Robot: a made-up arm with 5 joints. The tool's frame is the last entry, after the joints. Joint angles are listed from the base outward. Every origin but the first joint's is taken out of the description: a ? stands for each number. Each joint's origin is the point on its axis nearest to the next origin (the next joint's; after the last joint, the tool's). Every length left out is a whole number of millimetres.
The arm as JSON. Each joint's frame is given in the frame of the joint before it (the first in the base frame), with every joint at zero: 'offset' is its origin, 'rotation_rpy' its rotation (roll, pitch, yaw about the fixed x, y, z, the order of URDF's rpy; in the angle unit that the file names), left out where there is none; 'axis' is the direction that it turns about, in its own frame. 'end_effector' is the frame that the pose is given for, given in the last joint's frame.
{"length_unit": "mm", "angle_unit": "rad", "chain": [
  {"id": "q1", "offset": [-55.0, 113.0, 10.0], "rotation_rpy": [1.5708, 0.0, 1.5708], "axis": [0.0, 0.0, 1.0]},
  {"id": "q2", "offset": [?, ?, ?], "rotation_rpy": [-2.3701, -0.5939, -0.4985], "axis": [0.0, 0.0, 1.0]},
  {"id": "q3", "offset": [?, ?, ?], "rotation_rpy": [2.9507, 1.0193, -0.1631], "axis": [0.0, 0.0, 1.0]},
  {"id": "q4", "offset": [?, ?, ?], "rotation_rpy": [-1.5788, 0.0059, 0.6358], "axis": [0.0, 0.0, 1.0]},
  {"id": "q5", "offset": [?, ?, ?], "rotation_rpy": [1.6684, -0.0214, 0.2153], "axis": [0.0, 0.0, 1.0]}
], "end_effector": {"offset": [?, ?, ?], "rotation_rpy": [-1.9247, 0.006, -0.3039]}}
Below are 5 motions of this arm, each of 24 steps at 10 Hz.
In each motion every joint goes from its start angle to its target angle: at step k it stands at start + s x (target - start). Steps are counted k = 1, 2, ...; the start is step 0. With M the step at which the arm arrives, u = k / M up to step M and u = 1 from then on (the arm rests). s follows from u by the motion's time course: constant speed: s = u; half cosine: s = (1 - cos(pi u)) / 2; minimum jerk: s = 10 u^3 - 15 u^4 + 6 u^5.
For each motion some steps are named. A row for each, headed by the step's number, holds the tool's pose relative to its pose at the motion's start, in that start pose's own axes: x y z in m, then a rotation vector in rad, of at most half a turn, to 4 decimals.
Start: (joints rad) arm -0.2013 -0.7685 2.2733 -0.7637 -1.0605
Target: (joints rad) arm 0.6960 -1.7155 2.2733 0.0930 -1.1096
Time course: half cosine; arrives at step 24
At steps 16, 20, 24:
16: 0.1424 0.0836 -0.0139 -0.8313 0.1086 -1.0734
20: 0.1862 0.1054 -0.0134 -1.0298 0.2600 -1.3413
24: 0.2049 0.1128 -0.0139 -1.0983 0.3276 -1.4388

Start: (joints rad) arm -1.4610 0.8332 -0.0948 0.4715 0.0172
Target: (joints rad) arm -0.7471 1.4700 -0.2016 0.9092 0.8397
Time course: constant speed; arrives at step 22
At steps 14, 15, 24:
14: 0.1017 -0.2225 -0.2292 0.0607 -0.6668 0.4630
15: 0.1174 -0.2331 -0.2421 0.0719 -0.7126 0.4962
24: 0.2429 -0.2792 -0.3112 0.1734 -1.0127 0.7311

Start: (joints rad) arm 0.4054 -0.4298 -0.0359 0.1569 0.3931
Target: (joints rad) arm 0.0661 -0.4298 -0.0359 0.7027 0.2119
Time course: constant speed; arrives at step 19
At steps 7, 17, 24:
7: 0.0350 -0.0912 0.0011 -0.0981 0.0137 0.2686
17: 0.1338 -0.1897 0.0361 -0.2621 0.0736 0.6485
24: 0.1592 -0.2026 0.0468 -0.2978 0.0909 0.7235

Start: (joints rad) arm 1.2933 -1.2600 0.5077 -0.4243 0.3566
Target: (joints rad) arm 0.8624 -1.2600 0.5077 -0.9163 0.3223
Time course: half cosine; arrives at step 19
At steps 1, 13, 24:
1: -0.0007 0.0004 -0.0002 0.0002 -0.0006 -0.0008
13: -0.0762 0.0360 -0.0254 0.0463 -0.0547 -0.0835
24: -0.0970 0.0428 -0.0337 0.0670 -0.0668 -0.1067

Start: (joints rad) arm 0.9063 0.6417 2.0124 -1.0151 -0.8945
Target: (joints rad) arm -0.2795 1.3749 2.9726 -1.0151 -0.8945
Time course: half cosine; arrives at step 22
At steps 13, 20, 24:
13: 0.0315 -0.2480 -0.0549 -0.3749 0.2589 0.8209
20: 0.0763 -0.3459 -0.0289 -0.4275 0.5661 1.1344
24: 0.0788 -0.3509 -0.0266 -0.4282 0.5874 1.1484

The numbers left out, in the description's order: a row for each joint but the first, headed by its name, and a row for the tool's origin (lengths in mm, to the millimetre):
q2: 166.0 107.0 0.0
q3: 11.0 -103.0 0.0
q4: 32.0 14.0 0.0
q5: -150.0 -123.0 0.0
tool: -288.0 133.0 0.0

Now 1 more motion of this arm.
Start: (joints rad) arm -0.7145 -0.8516 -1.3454 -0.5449 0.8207
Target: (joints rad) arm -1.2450 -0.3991 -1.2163 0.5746 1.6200
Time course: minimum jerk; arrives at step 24
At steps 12, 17, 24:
12: 0.0857 -0.0806 -0.2097 -0.0619 -0.5598 0.2902
17: 0.2087 -0.1209 -0.2843 -0.0251 -0.8154 0.5279
24: 0.2659 -0.1270 -0.3036 0.0131 -0.8869 0.6285

